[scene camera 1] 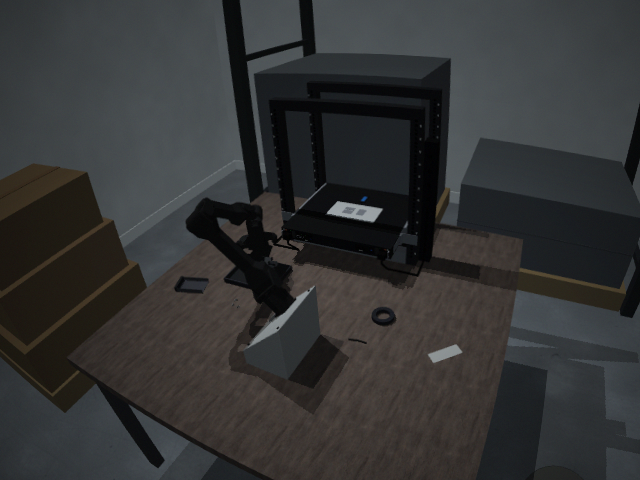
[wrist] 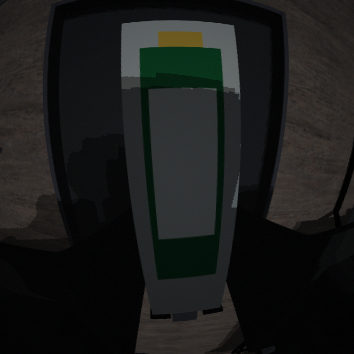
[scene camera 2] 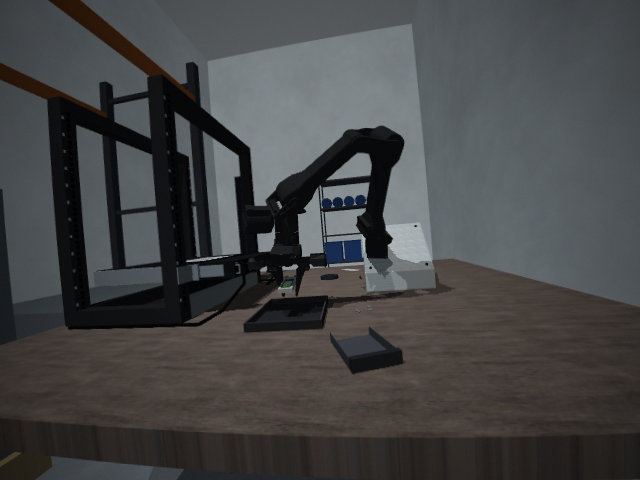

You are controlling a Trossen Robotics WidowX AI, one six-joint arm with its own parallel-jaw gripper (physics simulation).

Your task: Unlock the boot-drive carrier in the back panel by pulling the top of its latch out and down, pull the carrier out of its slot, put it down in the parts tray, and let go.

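Frame: origin at the arm's base, x up, y ahead, z left, level; millimetres.
Seen in the pictures: gripper, fingertip midpoint: (wrist: 179,203) (scene camera 2: 290,296); arm's base, link origin: (scene camera 1: 285,308) (scene camera 2: 377,250).
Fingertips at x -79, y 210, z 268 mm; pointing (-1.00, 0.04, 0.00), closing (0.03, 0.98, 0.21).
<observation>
Offsets run from my fingertips to a thing's top centre. "spot": to the spot under its first point.
The boot-drive carrier {dx +45, dy -3, dz +7 mm} (wrist: 182,165) (scene camera 2: 285,285) is a long light-grey piece with a green board and a yellow patch at its far end. My gripper (wrist: 179,203) (scene camera 2: 288,283) is shut on its near end, one finger on each side. The carrier is off the table, its green face up. The black parts tray {dx -21, dy -10, dz +24 mm} (wrist: 90,90) (scene camera 2: 284,326) (scene camera 1: 236,281) lies below it; in the wrist view the carrier covers the tray's middle. In scene camera 2 a gap shows between carrier and tray. The server {spot: dx +93, dy +169, dz -219 mm} (scene camera 1: 336,238) sits in the black rack; its carrier slot cannot be made out.
The rack frame (scene camera 1: 417,170) (scene camera 2: 168,206) stands beside the tray, with black cables in front. A small dark open holder {dx -20, dy -188, dz +212 mm} (scene camera 1: 193,285) (scene camera 2: 368,356), tiny screws {dx -34, dy -187, dz -28 mm} (scene camera 2: 369,307), a white wedge-shaped block (scene camera 1: 299,343) (scene camera 2: 400,281), a black ring {dx -26, dy +2, dz -487 mm} (scene camera 1: 376,320) and a white card {dx -40, dy -60, dz -726 mm} (scene camera 1: 445,353) are on the table.
</observation>
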